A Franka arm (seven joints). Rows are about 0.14 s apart.
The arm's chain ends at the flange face. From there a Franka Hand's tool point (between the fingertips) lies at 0.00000 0.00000 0.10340 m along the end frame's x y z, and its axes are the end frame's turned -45 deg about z.
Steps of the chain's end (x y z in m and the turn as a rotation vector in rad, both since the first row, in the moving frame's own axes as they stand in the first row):
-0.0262, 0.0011, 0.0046, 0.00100, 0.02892, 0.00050
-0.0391, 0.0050, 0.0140, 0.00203, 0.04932, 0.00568
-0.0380, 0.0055, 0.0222, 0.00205, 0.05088, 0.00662
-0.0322, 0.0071, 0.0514, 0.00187, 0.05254, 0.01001
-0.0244, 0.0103, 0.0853, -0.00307, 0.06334, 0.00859
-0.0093, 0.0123, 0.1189, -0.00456, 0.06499, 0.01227
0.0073, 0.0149, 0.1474, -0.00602, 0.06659, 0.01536
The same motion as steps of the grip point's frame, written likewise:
-0.0171, -0.0157, 0.0046, -0.01974, 0.02116, 0.00050
-0.0274, -0.0206, 0.0139, -0.03344, 0.03631, 0.00568
-0.0269, -0.0194, 0.0221, -0.03453, 0.03743, 0.00662
-0.0238, -0.0140, 0.0513, -0.03583, 0.03847, 0.01001
-0.0202, -0.0051, 0.0851, -0.04696, 0.04262, 0.00859
-0.0109, 0.0072, 0.1187, -0.04918, 0.04273, 0.01227
-0.0010, 0.0210, 0.1472, -0.05134, 0.04283, 0.01536

